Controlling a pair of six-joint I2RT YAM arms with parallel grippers.
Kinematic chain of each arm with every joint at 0, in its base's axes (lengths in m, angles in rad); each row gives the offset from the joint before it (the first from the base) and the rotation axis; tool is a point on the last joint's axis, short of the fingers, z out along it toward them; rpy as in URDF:
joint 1: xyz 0 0 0.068 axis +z
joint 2: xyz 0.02 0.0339 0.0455 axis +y
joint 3: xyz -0.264 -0.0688 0 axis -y
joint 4: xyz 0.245 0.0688 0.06 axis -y
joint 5: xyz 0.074 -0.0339 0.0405 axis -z
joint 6: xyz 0.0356 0 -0.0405 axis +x
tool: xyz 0 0 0 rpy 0 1.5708 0
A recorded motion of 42 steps. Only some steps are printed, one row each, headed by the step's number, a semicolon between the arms.
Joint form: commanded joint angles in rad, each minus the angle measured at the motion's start. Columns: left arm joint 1, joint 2, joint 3, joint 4, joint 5, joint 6; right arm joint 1, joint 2, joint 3, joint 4, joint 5, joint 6.
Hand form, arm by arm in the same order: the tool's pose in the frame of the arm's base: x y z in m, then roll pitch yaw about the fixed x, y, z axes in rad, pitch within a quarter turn. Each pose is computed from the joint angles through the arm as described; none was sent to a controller.
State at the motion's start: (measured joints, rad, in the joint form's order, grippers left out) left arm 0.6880 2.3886 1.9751 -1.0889 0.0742 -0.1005; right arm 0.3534 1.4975 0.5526 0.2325 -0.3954 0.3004
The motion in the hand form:
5: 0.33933 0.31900 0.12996 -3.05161 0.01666 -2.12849; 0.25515 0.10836 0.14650 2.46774 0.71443 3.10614
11: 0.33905 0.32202 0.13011 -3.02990 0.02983 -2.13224; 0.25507 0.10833 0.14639 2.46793 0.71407 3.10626
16: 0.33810 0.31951 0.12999 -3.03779 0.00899 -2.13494; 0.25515 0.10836 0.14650 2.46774 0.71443 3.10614
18: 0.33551 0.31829 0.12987 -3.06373 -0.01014 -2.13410; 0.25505 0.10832 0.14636 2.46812 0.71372 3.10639
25: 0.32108 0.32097 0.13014 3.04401 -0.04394 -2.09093; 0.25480 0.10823 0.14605 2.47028 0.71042 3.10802
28: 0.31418 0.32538 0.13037 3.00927 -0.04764 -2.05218; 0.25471 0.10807 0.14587 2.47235 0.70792 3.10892
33: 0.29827 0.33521 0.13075 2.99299 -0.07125 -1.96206; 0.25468 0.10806 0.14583 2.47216 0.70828 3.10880
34: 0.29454 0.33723 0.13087 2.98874 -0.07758 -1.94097; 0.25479 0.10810 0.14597 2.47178 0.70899 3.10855
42: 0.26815 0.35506 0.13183 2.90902 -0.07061 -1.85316; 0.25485 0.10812 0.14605 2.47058 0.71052 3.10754
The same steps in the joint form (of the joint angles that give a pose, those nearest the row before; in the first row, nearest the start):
5: 0.0729 0.0118 -0.0240 0.0061 0.0088 -0.1526; -0.0011 0.0027 0.0099 0.0114 0.0011 0.0141
11: 0.0793 0.0118 -0.0241 0.0233 0.0271 -0.1427; -0.0011 0.0027 0.0095 0.0115 0.0011 0.0141
16: 0.0767 0.0118 -0.0240 0.0012 0.0244 -0.1427; -0.0011 0.0027 0.0099 0.0114 0.0011 0.0141
18: 0.0771 0.0118 -0.0241 -0.0236 0.0038 -0.1427; -0.0012 0.0027 0.0095 0.0111 0.0011 0.0141
25: 0.0908 0.0118 -0.0240 -0.1011 -0.1564 -0.1720; -0.0011 0.0027 0.0095 0.0072 0.0011 0.0137
28: 0.1061 0.0118 -0.0241 -0.1167 -0.1869 -0.1965; -0.0015 0.0027 0.0099 0.0038 0.0015 0.0134
33: 0.1465 0.0118 -0.0240 -0.1499 -0.1900 -0.2461; -0.0015 0.0027 0.0095 0.0046 0.0015 0.0133
34: 0.1557 0.0118 -0.0240 -0.1587 -0.1904 -0.2579; -0.0015 0.0027 0.0099 0.0049 0.0015 0.0134
42: 0.2209 0.0114 -0.0240 -0.1854 -0.2640 -0.2854; -0.0015 0.0027 0.0095 0.0072 0.0015 0.0137

